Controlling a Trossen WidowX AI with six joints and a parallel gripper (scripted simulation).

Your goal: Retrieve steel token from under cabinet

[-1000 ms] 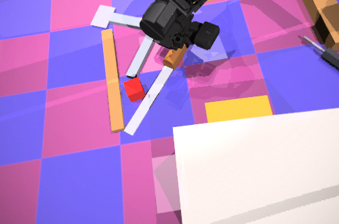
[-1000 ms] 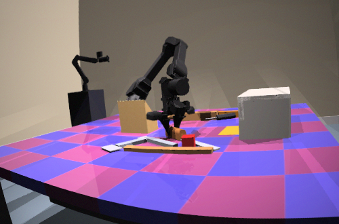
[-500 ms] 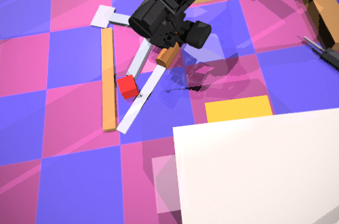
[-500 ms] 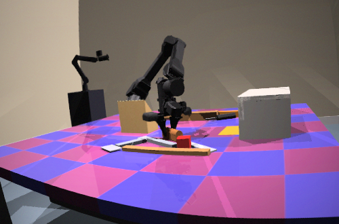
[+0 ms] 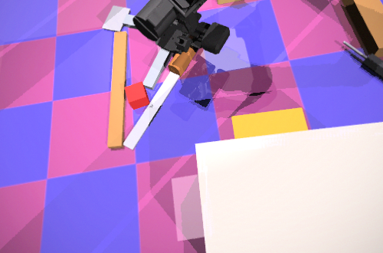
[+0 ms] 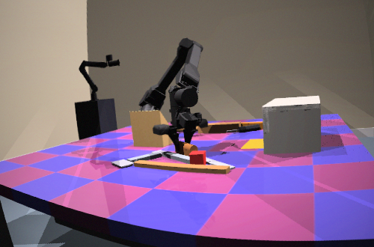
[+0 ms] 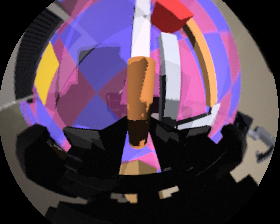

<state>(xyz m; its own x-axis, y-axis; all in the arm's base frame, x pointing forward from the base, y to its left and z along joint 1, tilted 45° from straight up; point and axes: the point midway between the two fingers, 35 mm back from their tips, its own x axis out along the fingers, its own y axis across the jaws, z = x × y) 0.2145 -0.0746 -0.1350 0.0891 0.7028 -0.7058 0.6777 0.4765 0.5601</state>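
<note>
Right now the grey paddle-ended bar is 4 cm behind my gripper tip and 4 cm to the right of it. Also, from my gripper tip: grey t-shaped tool (13 cm behind, 13 cm to the right); long wooden slat (5 cm ahead, 19 cm to the right); red cube (10 cm ahead, 14 cm to the right, 1 cm above).
</note>
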